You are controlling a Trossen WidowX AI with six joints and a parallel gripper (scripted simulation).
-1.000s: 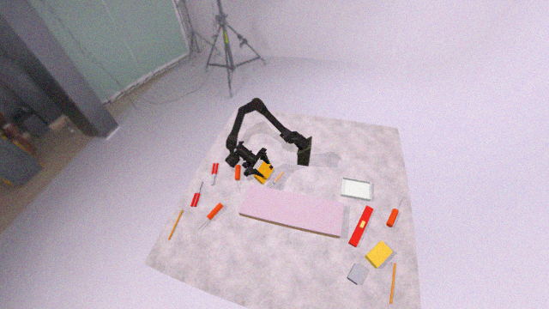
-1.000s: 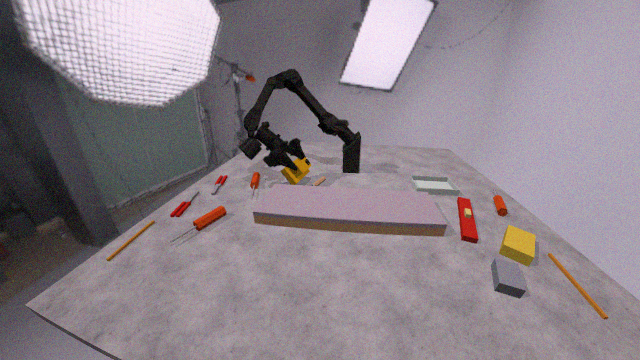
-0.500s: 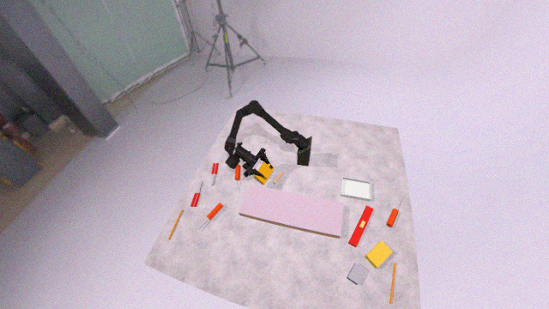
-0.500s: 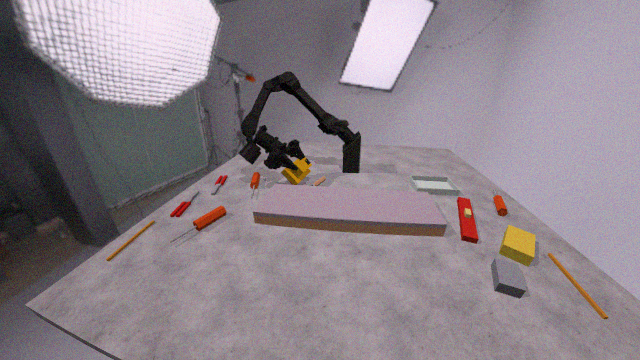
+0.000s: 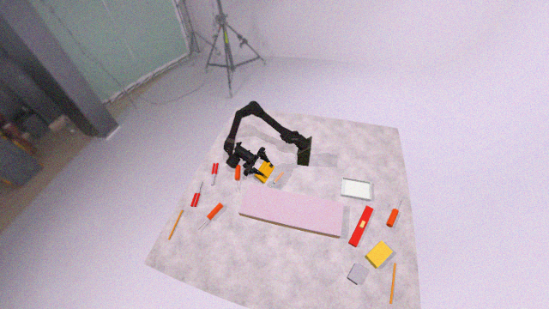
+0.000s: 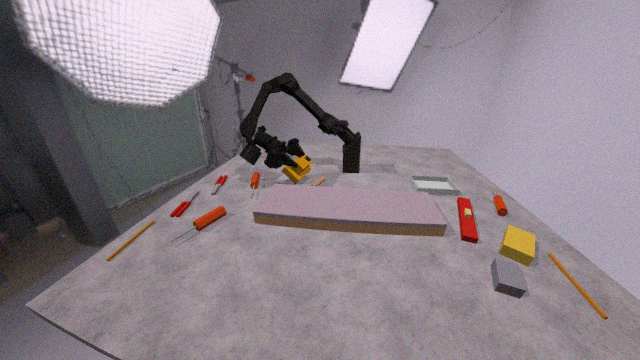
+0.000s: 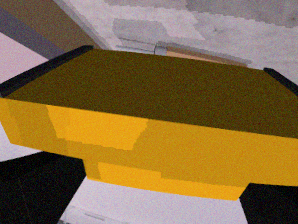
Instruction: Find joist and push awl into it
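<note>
My gripper tip is 1 cm short of the awl, 5 cm to the right of it and 8 cm above it. Round my gripper tip: white tray: 8 cm behind, 50 cm to the left, 8 cm below; stud finder: 2 cm behind, 1 cm below; red level: 12 cm ahead, 56 cm to the left, 8 cm below.
</note>
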